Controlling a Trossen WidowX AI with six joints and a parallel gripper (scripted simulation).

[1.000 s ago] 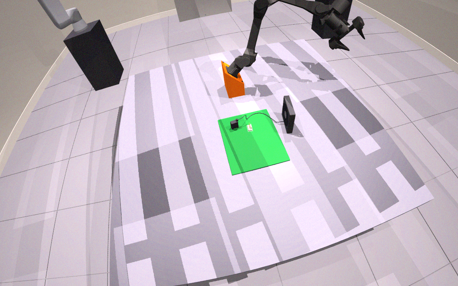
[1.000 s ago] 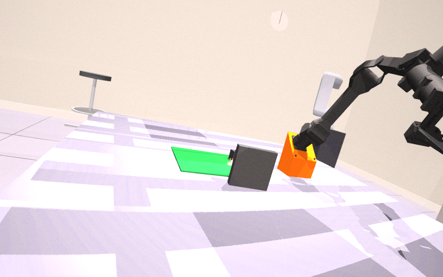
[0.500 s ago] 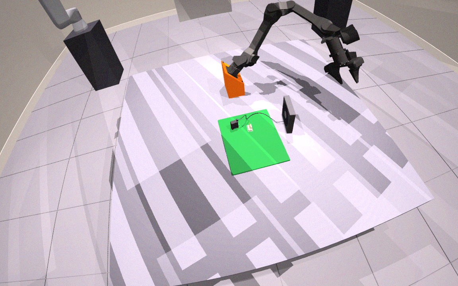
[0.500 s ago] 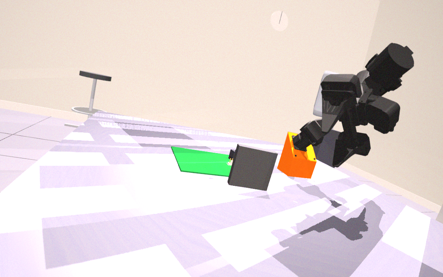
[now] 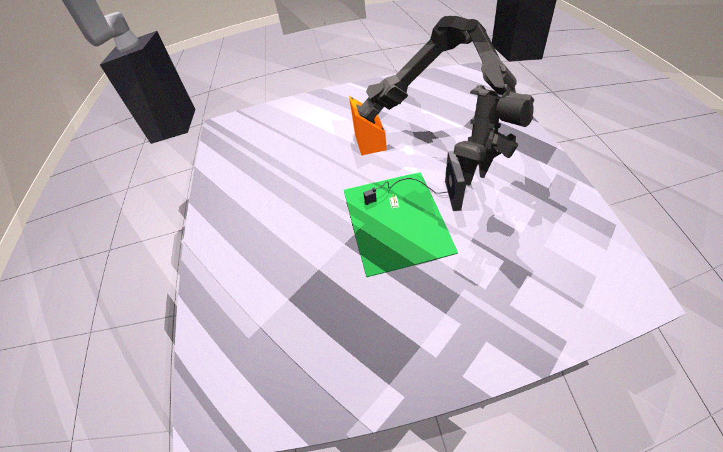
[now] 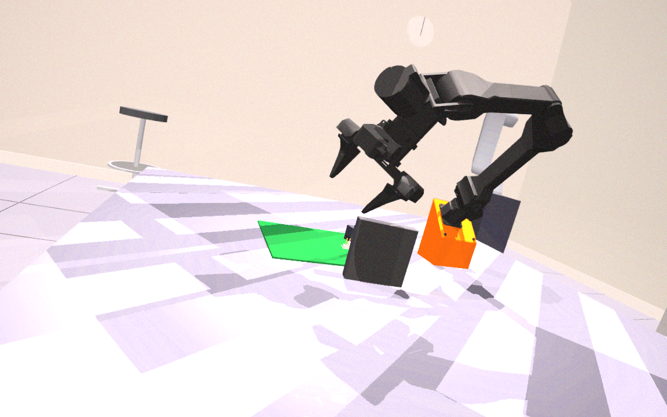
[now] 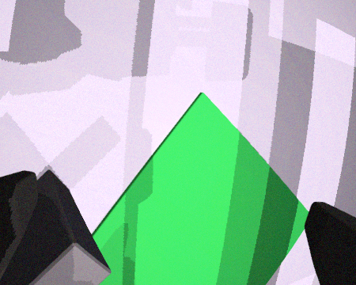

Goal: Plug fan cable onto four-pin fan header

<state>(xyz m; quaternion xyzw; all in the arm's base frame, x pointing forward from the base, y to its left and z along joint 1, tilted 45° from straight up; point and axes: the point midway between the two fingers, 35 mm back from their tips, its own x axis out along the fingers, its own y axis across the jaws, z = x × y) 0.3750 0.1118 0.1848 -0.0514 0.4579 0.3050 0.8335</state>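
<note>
Right now my gripper tip is 240 mm to the left of the black plug, 140 mm above it and 130 mm past it. The rest, counted from my gripper tip: dark fan (100 mm below, 100 mm behind, 20 mm to the right); fan header (180 mm to the right, 160 mm below, 110 mm behind); green board (190 mm to the right, 170 mm below, 50 mm behind).
</note>
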